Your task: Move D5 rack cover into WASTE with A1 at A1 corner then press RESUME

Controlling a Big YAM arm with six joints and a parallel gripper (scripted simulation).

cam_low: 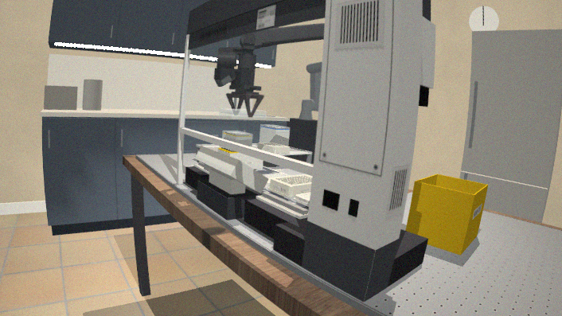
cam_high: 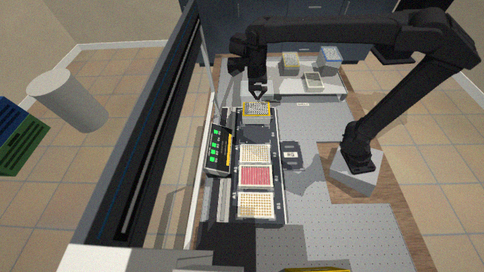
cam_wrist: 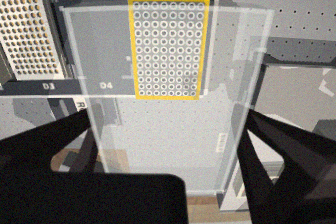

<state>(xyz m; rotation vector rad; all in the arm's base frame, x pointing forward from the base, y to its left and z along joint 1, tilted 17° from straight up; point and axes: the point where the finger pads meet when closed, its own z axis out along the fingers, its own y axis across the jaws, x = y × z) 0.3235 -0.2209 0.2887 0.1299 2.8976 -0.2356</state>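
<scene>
Now: hand 10 mm below the clear cover. Also, from my hand: spare nest RG 230 mm below, 190 mm to the left, 130 mm behind; shelf 290 mm behind, 260 mm to the right, 180 mm below; tip rack 130 mm below, 10 mm ahead.
</scene>
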